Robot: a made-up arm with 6 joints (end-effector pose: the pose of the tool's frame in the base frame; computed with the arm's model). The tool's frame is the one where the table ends. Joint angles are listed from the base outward.
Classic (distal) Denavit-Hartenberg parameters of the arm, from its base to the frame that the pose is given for. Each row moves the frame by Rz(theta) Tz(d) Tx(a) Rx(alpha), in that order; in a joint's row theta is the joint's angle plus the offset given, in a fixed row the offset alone. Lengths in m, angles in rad.
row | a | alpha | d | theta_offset
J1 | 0 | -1.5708 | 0.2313 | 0
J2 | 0.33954 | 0 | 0 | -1.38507
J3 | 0.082 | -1.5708 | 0 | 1.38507
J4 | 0 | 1.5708 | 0.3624 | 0
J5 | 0.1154 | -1.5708 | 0 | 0
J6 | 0 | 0 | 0.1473 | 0
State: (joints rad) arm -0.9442 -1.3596 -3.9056 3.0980 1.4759 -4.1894
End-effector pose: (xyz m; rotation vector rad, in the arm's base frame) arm -0.3570 0.5032 -0.0805 2.7479 0.1621 0.3978
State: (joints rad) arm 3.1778 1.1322 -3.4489 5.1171 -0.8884 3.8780
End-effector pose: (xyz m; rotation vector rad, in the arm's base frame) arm -0.4852 -0.1897 0.6788 -0.3655 -1.2408 2.8197
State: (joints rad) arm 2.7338 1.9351 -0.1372 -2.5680 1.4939 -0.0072
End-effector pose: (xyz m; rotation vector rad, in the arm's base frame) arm 0.2421 -0.0230 -0.0290 -2.5464 0.4579 -0.5463
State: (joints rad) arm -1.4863 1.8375 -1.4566 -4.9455 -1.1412 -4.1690
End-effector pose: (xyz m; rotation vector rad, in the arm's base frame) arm -0.1509 -0.3159 -0.2592 -1.5872 -1.5987 1.0765
